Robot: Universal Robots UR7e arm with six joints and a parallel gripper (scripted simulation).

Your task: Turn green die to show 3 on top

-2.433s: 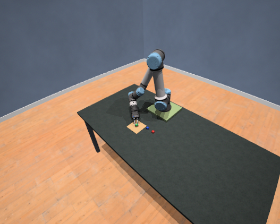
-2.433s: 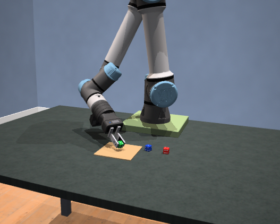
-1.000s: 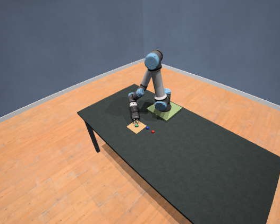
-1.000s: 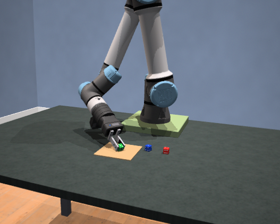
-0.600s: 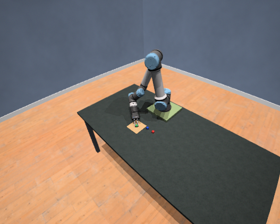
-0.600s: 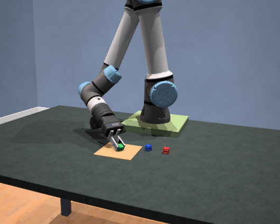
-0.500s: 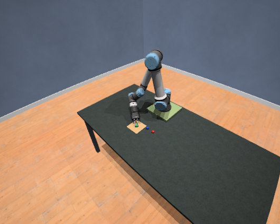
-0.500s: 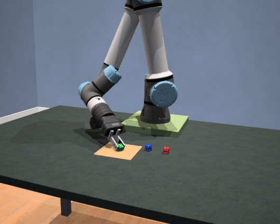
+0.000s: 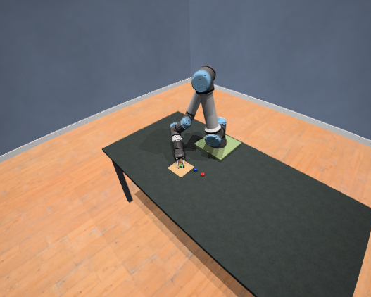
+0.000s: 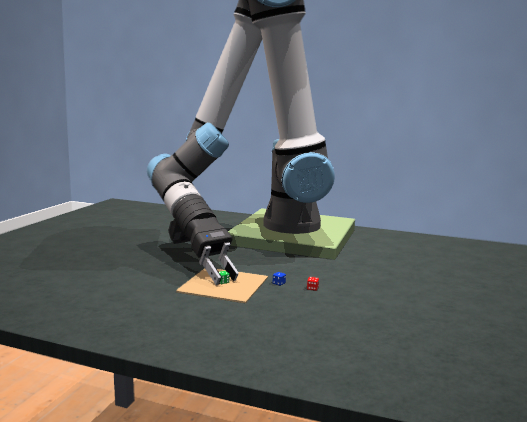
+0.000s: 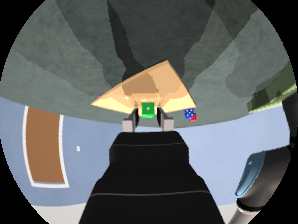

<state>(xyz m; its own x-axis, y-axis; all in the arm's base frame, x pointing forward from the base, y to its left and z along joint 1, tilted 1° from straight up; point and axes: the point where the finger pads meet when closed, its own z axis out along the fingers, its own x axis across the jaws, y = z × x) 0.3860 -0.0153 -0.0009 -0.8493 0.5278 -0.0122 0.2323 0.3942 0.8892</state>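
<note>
Now: the green die 10 mm below my hand. Also, from my hand: red die (170 mm to the left, 60 mm behind, 10 mm below); then tan mat (20 mm below); then blue die (100 mm to the left, 50 mm behind, 10 mm below).
</note>
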